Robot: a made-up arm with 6 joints. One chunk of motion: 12 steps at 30 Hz.
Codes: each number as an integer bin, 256 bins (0 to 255) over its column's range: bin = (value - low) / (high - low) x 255, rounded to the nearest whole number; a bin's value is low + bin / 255 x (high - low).
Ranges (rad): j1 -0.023..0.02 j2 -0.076..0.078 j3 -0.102..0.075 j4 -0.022..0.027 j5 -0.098..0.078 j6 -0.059..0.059
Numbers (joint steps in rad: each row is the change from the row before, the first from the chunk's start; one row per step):
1: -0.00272 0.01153 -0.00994 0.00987 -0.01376 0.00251
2: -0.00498 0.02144 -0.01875 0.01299 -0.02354 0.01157
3: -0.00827 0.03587 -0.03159 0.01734 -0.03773 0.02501
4: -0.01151 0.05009 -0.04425 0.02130 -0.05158 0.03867
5: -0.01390 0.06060 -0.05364 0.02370 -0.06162 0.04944
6: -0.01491 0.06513 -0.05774 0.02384 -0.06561 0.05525
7: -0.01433 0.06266 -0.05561 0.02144 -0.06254 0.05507
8: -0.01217 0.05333 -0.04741 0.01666 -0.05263 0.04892
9: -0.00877 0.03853 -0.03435 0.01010 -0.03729 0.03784
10: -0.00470 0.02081 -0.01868 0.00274 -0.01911 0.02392
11: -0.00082 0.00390 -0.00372 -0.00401 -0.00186 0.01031
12: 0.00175 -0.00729 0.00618 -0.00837 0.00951 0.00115
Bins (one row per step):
1: 120 145 133 166 122 133
2: 107 161 120 182 108 153
3: 87 185 101 205 87 182
4: 68 209 83 225 67 211
5: 54 226 70 238 53 234
6: 48 234 64 239 47 247
7: 51 230 67 226 51 247
8: 64 214 79 201 66 233
9: 84 190 97 167 88 209
10: 109 160 120 129 114 179
11: 132 132 142 94 139 150
12: 147 114 156 71 156 130

